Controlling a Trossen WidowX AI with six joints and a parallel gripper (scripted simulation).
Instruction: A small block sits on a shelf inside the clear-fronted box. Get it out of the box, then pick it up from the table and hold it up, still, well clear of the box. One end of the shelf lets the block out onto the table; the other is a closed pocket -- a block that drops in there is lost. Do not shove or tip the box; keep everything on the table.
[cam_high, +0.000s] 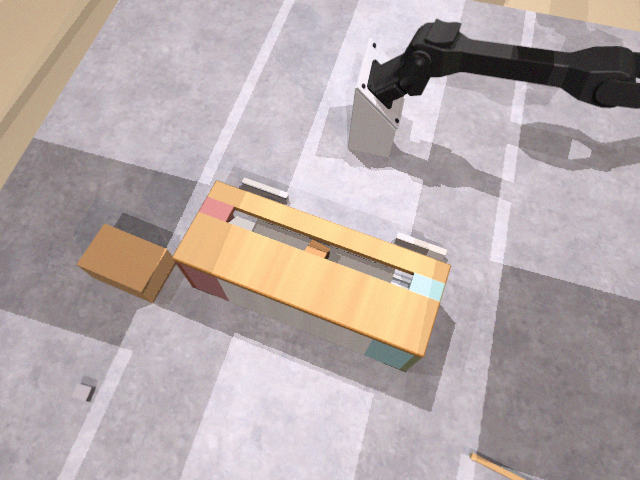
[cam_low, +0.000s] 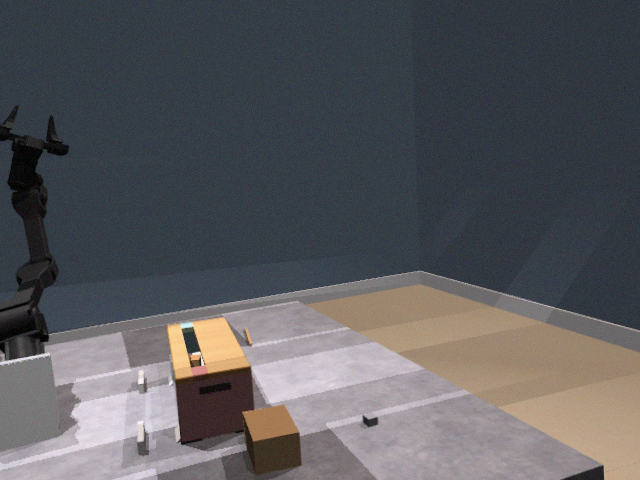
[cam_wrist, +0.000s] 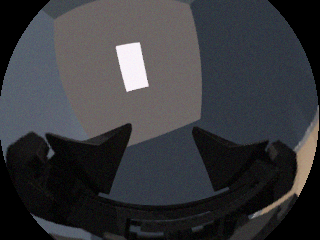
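Right now the box is 220 mm ahead of my gripper tip, 570 mm to the right of it and 630 mm below it. Round my gripper tip: thin stick (480 mm ahead, 200 mm to the right, 690 mm below); block (230 mm ahead, 570 mm to the right, 600 mm below).
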